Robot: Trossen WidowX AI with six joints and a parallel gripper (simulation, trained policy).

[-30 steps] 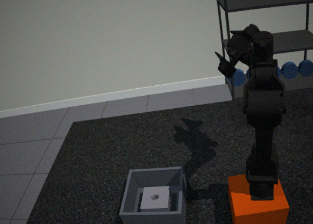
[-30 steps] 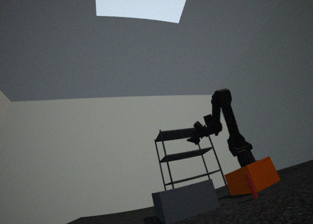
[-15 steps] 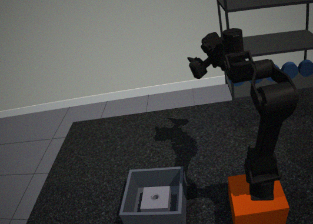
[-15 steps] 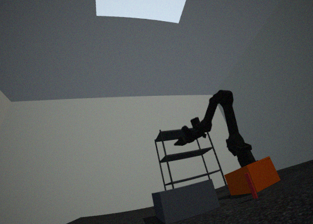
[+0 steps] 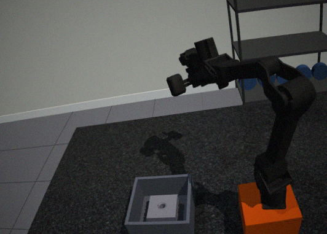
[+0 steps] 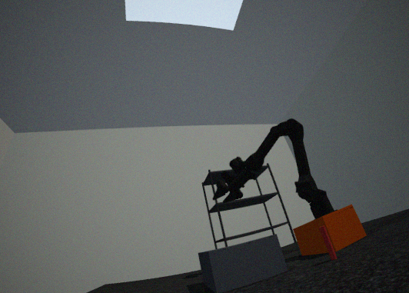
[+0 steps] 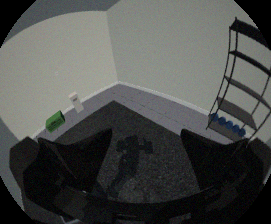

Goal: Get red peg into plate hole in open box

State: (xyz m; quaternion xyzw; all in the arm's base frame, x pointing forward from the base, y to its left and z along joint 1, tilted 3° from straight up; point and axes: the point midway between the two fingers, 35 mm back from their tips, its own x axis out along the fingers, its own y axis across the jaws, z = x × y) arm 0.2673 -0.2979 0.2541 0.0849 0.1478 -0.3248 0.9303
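My gripper tip is now 160 mm past the red peg, 480 mm to the right of it and 280 mm above it. The rest, counted from my gripper tip: grey box: 40 mm ahead, 330 mm to the left, 290 mm below; pale plate: 40 mm ahead, 330 mm to the left, 270 mm below.
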